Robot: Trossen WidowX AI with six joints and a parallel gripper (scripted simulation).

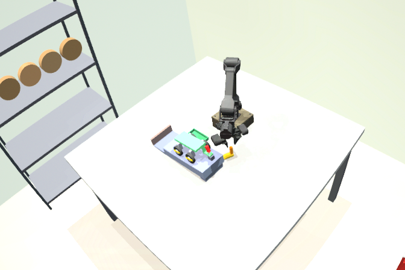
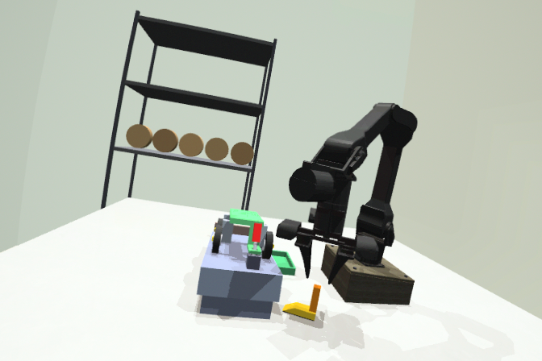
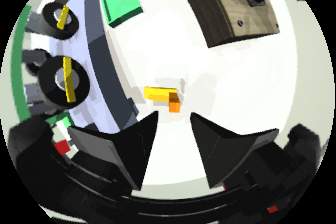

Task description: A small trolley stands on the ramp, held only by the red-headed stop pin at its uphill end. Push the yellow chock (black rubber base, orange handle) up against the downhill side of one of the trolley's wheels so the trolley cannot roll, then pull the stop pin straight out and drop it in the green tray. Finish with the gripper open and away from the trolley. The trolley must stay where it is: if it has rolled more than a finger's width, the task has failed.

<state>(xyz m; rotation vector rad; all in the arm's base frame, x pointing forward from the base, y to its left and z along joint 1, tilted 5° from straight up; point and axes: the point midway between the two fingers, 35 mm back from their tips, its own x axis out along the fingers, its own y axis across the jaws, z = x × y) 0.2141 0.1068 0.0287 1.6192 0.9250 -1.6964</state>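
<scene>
The yellow chock lies 2 cm ahead of my gripper tip, 1 cm to the right of it and 6 cm below it. The rest, counted from my gripper tip: red-headed stop pin 12 cm ahead, 5 cm to the right, 5 cm above; then trolley 12 cm ahead, 16 cm to the right, 4 cm above; then lavender ramp 12 cm ahead, 17 cm to the right, 3 cm below.
</scene>
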